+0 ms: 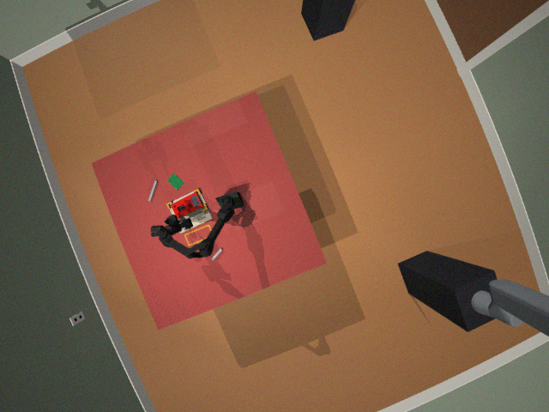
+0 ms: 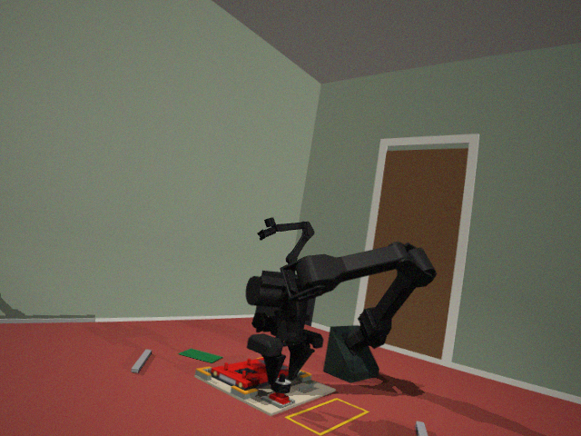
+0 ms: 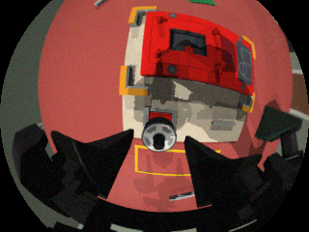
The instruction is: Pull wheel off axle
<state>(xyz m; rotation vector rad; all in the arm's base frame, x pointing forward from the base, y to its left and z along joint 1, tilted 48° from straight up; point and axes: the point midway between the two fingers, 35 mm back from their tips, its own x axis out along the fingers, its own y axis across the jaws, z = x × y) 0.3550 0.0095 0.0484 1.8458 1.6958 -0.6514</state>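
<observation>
The dark grey wheel lies 1 cm below my gripper tip. The rest, counted from my gripper tip: pale baseplate (5 cm behind, 10 cm to the right, 3 cm below); green flat plate (4 cm behind, 32 cm to the right, 4 cm below).
</observation>
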